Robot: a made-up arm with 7 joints.
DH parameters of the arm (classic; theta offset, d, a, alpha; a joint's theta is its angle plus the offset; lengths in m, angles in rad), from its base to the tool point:
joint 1: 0 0.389 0 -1.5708
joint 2: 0 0 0 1.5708
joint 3: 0 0.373 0.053 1.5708
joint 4: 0 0 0.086 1.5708
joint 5: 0 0.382 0 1.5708
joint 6: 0 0 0.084 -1.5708
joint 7: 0 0.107 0 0
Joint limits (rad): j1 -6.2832..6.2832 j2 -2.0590..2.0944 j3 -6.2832..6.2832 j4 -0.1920..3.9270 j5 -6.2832..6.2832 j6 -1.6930..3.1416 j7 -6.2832..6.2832
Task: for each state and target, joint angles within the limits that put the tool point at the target. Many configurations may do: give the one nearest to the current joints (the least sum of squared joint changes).
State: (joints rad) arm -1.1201 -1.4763 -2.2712 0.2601 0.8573 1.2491 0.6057
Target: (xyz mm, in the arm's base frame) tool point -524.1 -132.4 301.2
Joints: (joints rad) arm -0.9609 -1.3746 -1.9055 1.0569 0.9755 1.1196 0.6057
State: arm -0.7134 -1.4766 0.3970 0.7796 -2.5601 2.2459 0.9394
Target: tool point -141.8 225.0 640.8
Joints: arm -0.6517 -2.0358 0.4999 0.3248 -2.4774 2.5424 0.9394
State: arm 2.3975 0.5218 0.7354 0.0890 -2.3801 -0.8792 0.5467
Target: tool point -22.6 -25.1 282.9
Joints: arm 2.4340 0.6552 0.3142 0.1028 -3.0369 -0.3283 0.5467
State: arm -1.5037 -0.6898 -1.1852 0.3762 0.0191 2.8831 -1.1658
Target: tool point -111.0 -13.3 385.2
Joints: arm -1.3513 -0.7427 -1.3939 0.2712 -0.2250 2.3291 -1.1658
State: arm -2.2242 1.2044 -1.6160 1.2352 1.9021 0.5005 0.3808
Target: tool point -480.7 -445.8 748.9
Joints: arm -1.4978 1.2739 -1.9308 1.6635 1.8767 0.4351 0.3808
